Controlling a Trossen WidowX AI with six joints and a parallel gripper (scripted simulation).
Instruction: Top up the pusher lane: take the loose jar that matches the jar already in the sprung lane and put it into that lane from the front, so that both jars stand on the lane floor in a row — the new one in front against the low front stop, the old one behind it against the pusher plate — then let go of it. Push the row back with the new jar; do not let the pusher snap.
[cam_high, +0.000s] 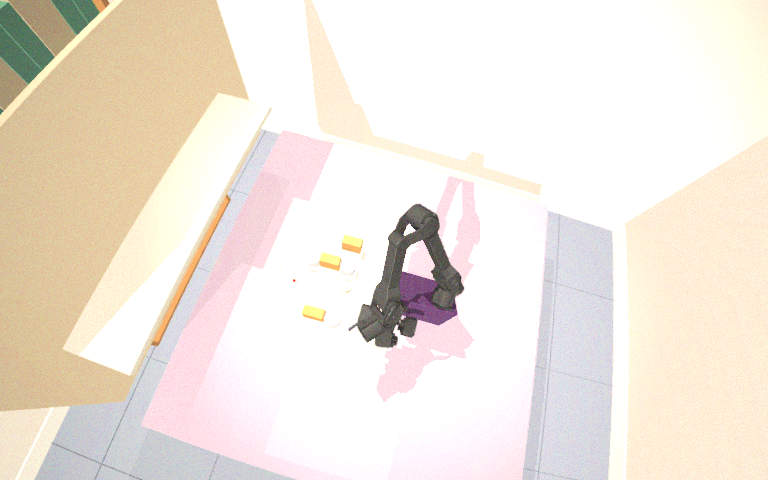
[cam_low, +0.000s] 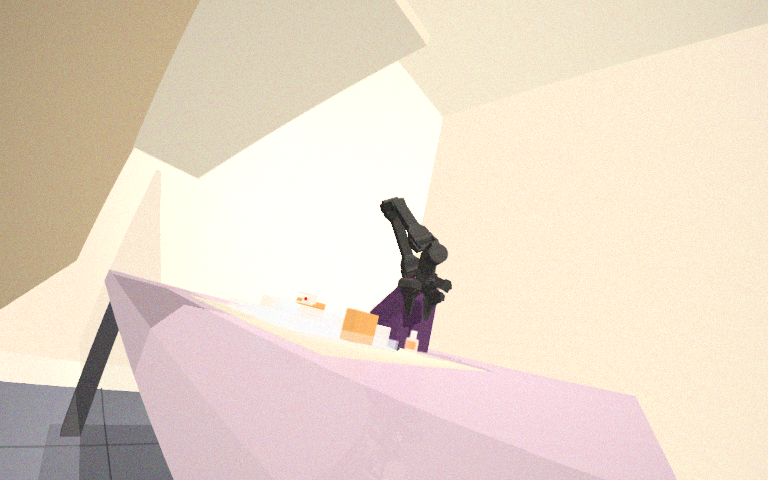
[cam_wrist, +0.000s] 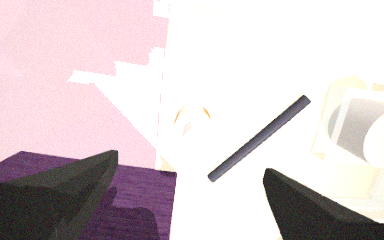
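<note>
My gripper tip is now 90 mm above the thin dark rod, 70 mm short of it and 20 mm to the left of it. Round my gripper tip: small red dot (350 mm ahead, 80 mm to the right, 30 mm below).
</note>
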